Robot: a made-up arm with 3 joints. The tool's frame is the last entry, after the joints. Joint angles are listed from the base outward. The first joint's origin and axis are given. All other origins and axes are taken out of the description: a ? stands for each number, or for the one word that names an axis. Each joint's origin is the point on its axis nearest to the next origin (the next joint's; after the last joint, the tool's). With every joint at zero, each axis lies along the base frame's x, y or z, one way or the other. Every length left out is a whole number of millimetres.
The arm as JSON. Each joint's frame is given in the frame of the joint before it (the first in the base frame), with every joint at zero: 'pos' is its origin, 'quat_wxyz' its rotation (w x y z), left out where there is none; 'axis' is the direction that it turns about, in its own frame. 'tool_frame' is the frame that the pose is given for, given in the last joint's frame.
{
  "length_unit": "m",
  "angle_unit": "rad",
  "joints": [
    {
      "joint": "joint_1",
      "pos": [
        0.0,
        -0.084,
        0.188
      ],
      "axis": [
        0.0,
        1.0,
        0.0
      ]
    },
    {
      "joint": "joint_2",
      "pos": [
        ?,
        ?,
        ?
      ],
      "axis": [
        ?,
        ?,
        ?
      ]
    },
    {
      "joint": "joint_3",
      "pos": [
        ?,
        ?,
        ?
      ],
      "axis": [
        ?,
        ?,
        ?
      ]
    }
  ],
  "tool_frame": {
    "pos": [
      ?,
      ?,
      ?
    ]
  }
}
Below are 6 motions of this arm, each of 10 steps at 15 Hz.
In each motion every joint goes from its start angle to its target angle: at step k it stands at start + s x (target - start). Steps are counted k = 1, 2, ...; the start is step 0. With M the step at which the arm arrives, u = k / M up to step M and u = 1 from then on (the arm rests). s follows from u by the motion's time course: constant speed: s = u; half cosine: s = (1 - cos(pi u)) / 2; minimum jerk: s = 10 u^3 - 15 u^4 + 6 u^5.
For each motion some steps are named. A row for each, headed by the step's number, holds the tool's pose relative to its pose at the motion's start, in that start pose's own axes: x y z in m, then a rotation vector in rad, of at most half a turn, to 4 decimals.
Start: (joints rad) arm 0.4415 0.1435 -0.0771
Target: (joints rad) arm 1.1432 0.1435 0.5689
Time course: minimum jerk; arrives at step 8
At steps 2, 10:
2: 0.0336 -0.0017 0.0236 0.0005 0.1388 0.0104
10: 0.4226 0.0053 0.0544 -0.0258 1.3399 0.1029

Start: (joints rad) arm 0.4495 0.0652 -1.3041
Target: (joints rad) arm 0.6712 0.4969 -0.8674
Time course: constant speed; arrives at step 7
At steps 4, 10:
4: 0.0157 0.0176 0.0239 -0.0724 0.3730 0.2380
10: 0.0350 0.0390 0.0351 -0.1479 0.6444 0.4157

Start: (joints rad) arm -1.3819 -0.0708 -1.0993
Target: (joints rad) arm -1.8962 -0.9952 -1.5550
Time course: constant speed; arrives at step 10
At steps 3, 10:
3: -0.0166 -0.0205 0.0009 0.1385 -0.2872 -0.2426
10: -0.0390 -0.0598 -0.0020 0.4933 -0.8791 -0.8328

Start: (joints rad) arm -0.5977 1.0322 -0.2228
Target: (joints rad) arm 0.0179 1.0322 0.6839
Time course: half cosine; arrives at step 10
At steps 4, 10:
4: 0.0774 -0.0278 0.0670 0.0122 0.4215 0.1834
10: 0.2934 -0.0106 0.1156 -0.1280 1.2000 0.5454

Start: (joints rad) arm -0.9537 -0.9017 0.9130
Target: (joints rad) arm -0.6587 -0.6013 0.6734
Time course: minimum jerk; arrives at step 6
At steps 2, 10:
2: 0.0183 0.0303 0.0113 -0.0031 -0.0103 -0.0788
10: 0.1152 0.1262 0.0521 -0.0650 -0.0207 -0.3536

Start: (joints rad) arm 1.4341 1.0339 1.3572
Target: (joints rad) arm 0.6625 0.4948 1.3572
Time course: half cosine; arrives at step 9
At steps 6, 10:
6: -0.0099 -0.1276 -0.2642 0.5041 -0.3924 0.2927
10: 0.0214 -0.1302 -0.3743 0.6365 -0.5635 0.3857

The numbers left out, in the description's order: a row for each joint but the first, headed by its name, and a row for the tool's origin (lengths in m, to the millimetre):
joint_2: xyz 0.026 0.0 0.138, axis -1.0 0.0 0.0
joint_3: xyz 0.0 0.065 0.248, axis 0.0 1.0 0.0
tool: xyz -0.209 0.0 0.035

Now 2 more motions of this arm.
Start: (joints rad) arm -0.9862 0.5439 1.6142
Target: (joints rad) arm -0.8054 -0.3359 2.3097
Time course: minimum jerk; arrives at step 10
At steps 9, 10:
9: 0.1882 -0.2921 0.2196 -0.3581 0.8282 0.8216
10: 0.1912 -0.2933 0.2210 -0.3632 0.8347 0.8283

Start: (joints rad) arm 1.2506 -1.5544 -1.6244
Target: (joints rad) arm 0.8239 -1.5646 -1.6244
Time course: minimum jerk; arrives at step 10
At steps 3, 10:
3: 0.0009 -0.0004 0.0141 0.0694 -0.0011 -0.0054
10: 0.0049 -0.0177 0.0842 0.4255 -0.0048 -0.0329

